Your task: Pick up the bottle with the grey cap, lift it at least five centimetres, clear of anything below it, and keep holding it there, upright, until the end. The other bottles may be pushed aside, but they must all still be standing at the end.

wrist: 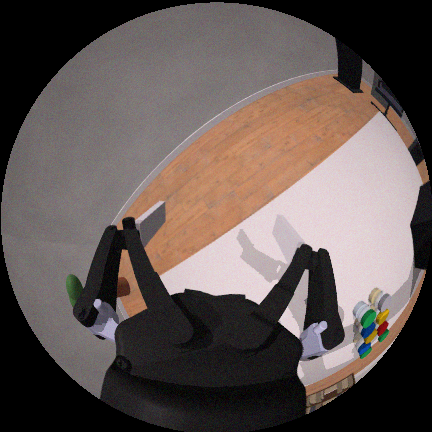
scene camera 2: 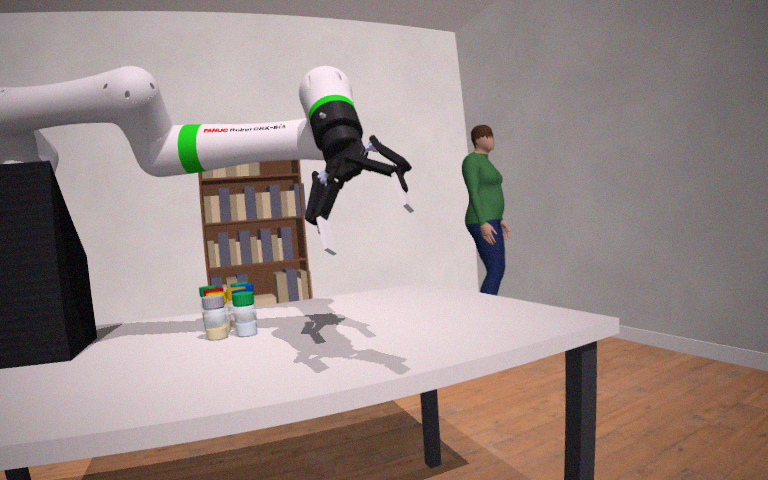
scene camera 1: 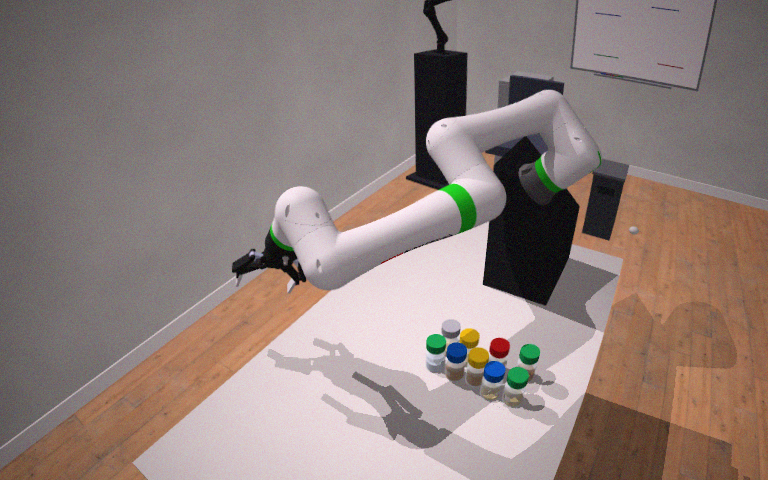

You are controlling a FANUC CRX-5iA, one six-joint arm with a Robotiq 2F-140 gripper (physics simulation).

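Frame: origin at the arm's base, x back, y right, z up, level; centimetres.
Where they show: gripper, fingertip midpoint: (wrist: 219, 217) (scene camera 2: 368, 230) (scene camera 1: 263, 285); arm's base, origin of the base link: (scene camera 2: 14, 210) (scene camera 1: 534, 185).
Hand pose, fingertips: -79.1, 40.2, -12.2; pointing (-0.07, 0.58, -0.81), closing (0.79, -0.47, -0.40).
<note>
Things, the pixels of their top centre, and the offset from my fingertips, as dx, dy, dz. Level surfaces: height alone.
- bottle with the grey cap, middle of its top: (scene camera 2: 212, 296) (scene camera 1: 451, 325) (wrist: 385, 303) +31.7, -41.1, -13.2
- white table, its level: dz -23.7
- green-capped bottle, middle of its top: (scene camera 2: 242, 293) (scene camera 1: 436, 340) (wrist: 369, 319) +24.2, -41.4, -13.2
- yellow-capped bottle, middle of its top: (scene camera 2: 215, 293) (scene camera 1: 469, 335) +31.7, -47.4, -13.2
- blue-capped bottle, middle of its top: (scene camera 1: 456, 349) (wrist: 368, 331) +25.0, -47.7, -13.2
The bottle with the grey cap (scene camera 1: 450, 328) (scene camera 2: 213, 302) (wrist: 383, 301) stands upright at one end of a tight cluster of bottles on the white table (scene camera 1: 237, 407) (scene camera 2: 481, 339) (wrist: 350, 190). A green-capped bottle (scene camera 1: 436, 345) (scene camera 2: 243, 300) (wrist: 368, 318), a yellow-capped bottle (scene camera 1: 469, 337) and a blue-capped bottle (scene camera 1: 456, 353) stand close around it. In scene camera 1 its lower body is partly hidden. My gripper (scene camera 1: 264, 284) (scene camera 2: 369, 229) (wrist: 219, 217) is open and empty, tilted, high above the table and well to the side of the cluster, away from the robot's base.
More upright bottles stand in the cluster: a red-capped one (scene camera 1: 499, 347), another yellow-capped one (scene camera 1: 478, 357), another blue-capped one (scene camera 1: 494, 371) and two green-capped ones (scene camera 1: 529, 353) (scene camera 1: 517, 377). The black robot pedestal (scene camera 1: 523, 243) (scene camera 2: 33, 260) stands behind the cluster in scene camera 1.
</note>
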